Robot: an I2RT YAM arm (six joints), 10 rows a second.
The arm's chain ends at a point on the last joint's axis. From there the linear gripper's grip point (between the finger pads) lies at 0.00 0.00 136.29 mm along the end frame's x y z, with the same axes.
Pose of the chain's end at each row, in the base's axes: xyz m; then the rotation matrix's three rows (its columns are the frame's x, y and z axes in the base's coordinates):
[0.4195, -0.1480, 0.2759], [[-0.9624, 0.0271, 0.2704], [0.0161, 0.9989, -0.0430], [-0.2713, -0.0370, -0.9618]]
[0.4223, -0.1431, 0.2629], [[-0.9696, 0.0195, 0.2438], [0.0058, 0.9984, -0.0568], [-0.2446, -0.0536, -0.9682]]
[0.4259, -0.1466, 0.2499], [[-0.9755, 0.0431, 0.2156], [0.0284, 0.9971, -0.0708], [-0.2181, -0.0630, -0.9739]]
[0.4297, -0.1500, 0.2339], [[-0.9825, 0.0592, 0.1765], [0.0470, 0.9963, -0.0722], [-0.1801, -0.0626, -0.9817]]
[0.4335, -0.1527, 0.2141], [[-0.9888, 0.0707, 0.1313], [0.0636, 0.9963, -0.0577], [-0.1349, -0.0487, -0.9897]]
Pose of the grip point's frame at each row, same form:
[0.4564, -0.1539, 0.1448], [[-0.9624, 0.0271, 0.2704], [0.0161, 0.9989, -0.0430], [-0.2713, -0.0370, -0.9618]]
[0.4555, -0.1508, 0.1309], [[-0.9696, 0.0195, 0.2438], [0.0058, 0.9984, -0.0568], [-0.2446, -0.0536, -0.9682]]
[0.4553, -0.1562, 0.1172], [[-0.9755, 0.0431, 0.2156], [0.0284, 0.9971, -0.0708], [-0.2181, -0.0630, -0.9739]]
[0.4538, -0.1598, 0.1001], [[-0.9825, 0.0592, 0.1765], [0.0470, 0.9963, -0.0722], [-0.1801, -0.0626, -0.9817]]
[0.4514, -0.1606, 0.0792], [[-0.9888, 0.0707, 0.1313], [0.0636, 0.9963, -0.0577], [-0.1349, -0.0487, -0.9897]]

